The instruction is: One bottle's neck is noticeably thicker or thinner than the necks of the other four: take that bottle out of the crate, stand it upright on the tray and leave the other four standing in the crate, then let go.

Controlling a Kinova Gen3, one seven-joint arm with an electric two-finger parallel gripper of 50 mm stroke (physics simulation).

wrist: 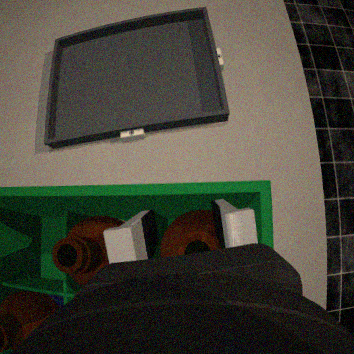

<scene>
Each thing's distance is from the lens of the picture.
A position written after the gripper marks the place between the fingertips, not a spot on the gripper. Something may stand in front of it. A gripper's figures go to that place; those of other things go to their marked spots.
gripper [184, 222]: 0.18 m
brown bottle [193, 231]: 0.20 m
green divider [39, 284]: 0.35 m
The marked spots on the green divider and the brown bottle are 0.21 m apart.
</scene>
